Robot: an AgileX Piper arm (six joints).
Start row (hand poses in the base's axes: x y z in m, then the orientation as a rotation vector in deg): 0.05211 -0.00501 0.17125 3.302 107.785 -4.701
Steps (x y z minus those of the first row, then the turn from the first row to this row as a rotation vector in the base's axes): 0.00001 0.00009 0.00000 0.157 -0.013 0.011; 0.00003 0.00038 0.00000 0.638 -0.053 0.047; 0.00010 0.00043 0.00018 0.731 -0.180 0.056; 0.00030 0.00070 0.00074 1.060 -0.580 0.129; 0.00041 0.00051 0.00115 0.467 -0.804 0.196; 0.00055 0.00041 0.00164 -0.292 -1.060 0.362; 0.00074 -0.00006 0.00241 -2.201 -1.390 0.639; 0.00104 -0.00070 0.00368 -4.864 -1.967 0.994; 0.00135 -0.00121 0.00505 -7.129 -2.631 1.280; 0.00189 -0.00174 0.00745 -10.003 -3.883 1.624; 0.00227 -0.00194 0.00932 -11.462 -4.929 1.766; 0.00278 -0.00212 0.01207 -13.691 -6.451 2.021; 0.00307 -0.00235 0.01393 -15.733 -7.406 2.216; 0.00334 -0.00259 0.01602 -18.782 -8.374 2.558
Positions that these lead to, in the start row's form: 0.05212 -0.00492 0.17125 3.400 107.780 -4.545; 0.05214 -0.00463 0.17125 3.697 107.764 -4.067; 0.05221 -0.00458 0.17143 3.756 107.641 -3.968; 0.05241 -0.00431 0.17199 3.924 107.257 -3.593; 0.05252 -0.00450 0.17240 3.462 107.007 -4.095; 0.05266 -0.00460 0.17289 2.796 106.716 -4.682; 0.05285 -0.00507 0.17366 1.244 106.279 -6.265; 0.05315 -0.00571 0.17493 -0.882 105.515 -8.481; 0.05346 -0.00622 0.17630 -2.660 104.659 -10.357; 0.05400 -0.00675 0.17870 -4.867 103.120 -12.709; 0.05438 -0.00695 0.18057 -5.928 101.912 -13.887; 0.05489 -0.00713 0.18332 -7.575 100.120 -15.652; 0.05518 -0.00736 0.18518 -9.064 98.891 -17.312; 0.05545 -0.00760 0.18727 -11.350 97.466 -19.773
